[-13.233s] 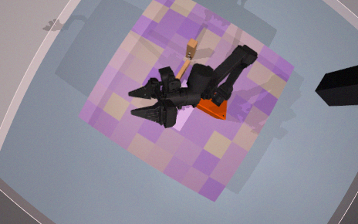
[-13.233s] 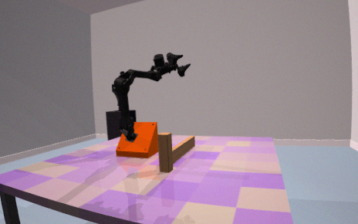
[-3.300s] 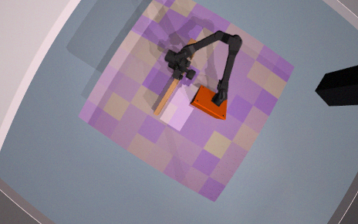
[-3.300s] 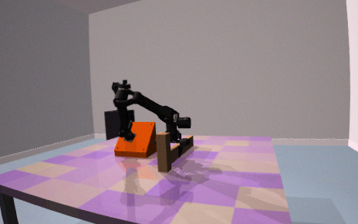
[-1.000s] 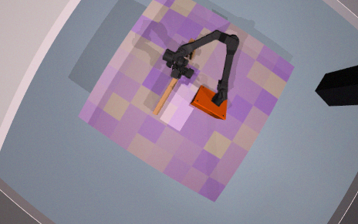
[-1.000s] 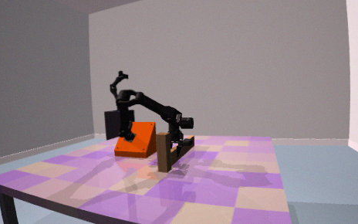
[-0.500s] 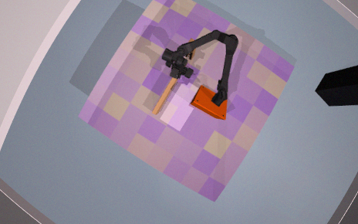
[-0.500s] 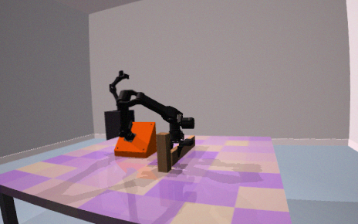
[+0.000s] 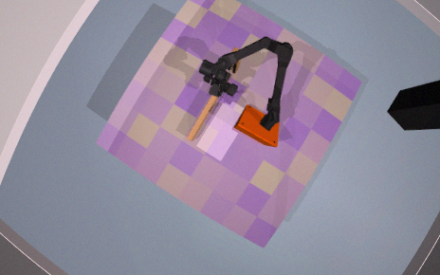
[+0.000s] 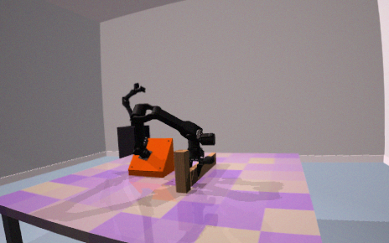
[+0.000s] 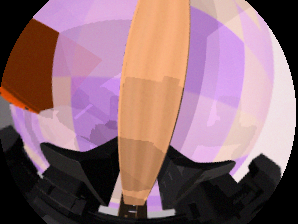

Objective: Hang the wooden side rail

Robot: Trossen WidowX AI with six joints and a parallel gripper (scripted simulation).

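The wooden headboard post is 15 cm to the right of my gripper tip, 7 cm above it and 2 cm ahead of it.
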